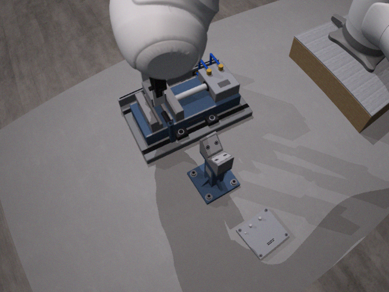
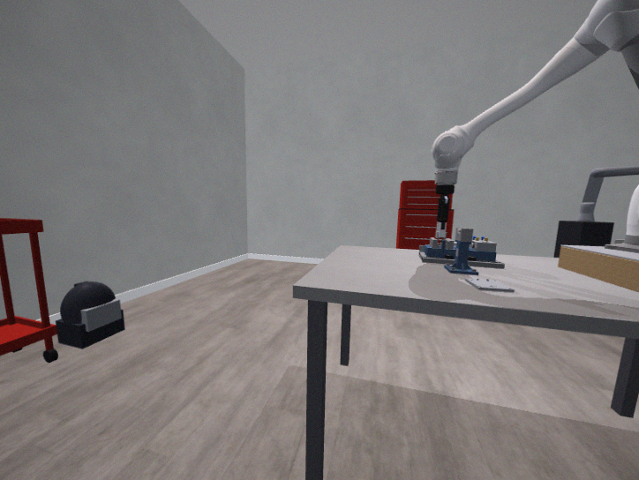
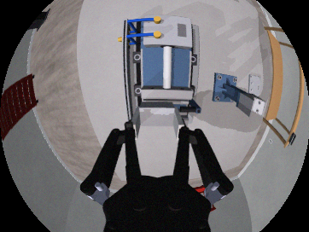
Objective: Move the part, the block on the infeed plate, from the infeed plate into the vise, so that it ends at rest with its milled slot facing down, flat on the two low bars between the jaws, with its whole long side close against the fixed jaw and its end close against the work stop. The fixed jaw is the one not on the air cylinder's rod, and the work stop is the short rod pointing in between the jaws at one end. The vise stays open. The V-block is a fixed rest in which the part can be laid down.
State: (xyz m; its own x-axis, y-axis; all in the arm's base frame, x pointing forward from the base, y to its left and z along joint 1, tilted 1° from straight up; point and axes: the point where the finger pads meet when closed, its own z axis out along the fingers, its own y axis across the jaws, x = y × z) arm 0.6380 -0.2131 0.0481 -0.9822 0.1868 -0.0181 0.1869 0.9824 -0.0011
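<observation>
My gripper is now 3 cm short of the fixed jaw, 1 cm to the right of it and 6 cm above it. The rest, counted from my hand: part: 3 cm below; then work stop: 1 cm ahead, 7 cm to the left, 5 cm below; then moving jaw: 3 cm behind, 3 cm to the left, 6 cm below.
</observation>
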